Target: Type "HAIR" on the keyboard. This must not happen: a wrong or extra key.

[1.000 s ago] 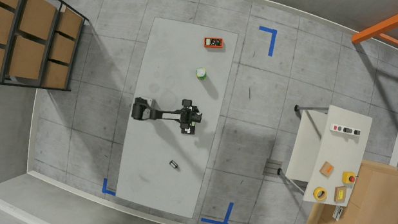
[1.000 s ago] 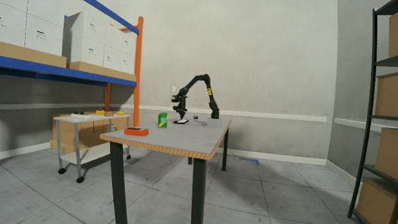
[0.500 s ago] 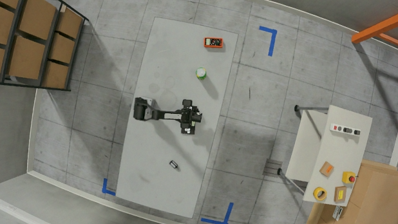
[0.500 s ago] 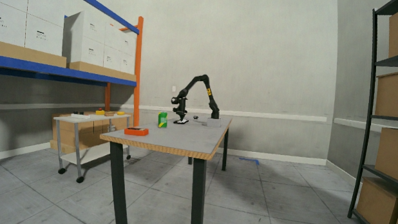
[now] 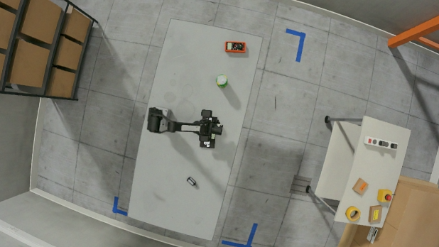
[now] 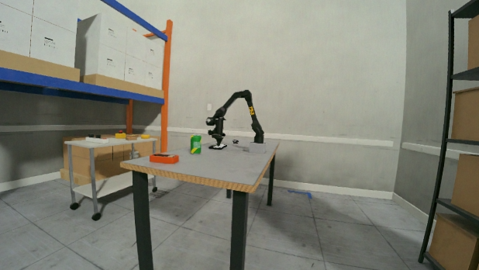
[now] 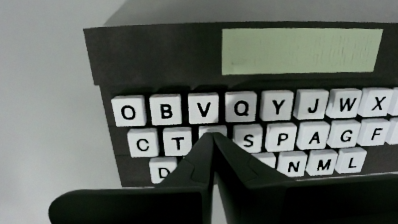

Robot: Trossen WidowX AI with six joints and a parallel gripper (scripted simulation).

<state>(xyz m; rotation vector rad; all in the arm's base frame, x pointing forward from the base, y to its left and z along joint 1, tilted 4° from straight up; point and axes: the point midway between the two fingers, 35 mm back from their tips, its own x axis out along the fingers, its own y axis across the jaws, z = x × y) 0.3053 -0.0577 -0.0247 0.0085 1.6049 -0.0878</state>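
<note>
My gripper is now 60 mm to the left of the key and 40 mm above it. The rest, counted from my hand: small black object (80 mm behind, 380 mm to the right, 30 mm below).
</note>
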